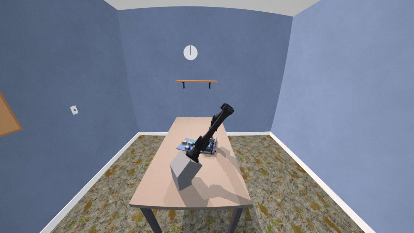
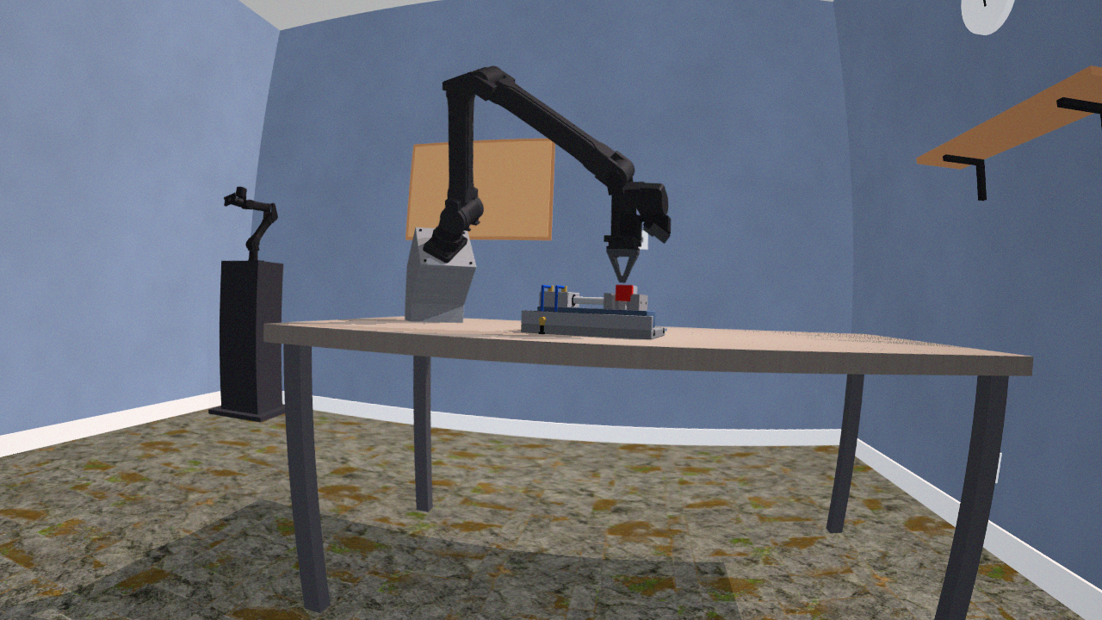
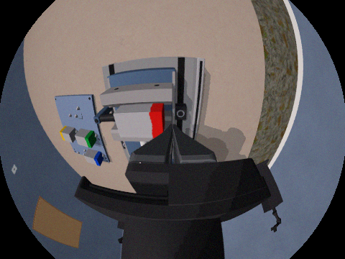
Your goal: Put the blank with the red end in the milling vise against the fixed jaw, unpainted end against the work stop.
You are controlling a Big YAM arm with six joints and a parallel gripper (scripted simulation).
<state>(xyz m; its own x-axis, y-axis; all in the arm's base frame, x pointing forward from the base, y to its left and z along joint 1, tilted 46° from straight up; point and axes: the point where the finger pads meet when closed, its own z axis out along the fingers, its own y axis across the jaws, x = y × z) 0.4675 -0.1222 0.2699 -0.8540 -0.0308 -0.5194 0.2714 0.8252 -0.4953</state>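
My hand is 9 cm to the right of the work stop, 4 cm above it and 3 cm short of it. Round my hand: green-ended blank: 28 cm to the left, 10 cm below, 2 cm behind; then blue plate: 32 cm to the left, 12 cm below; then vise: 9 cm below, 7 cm to the left, 5 cm behind.
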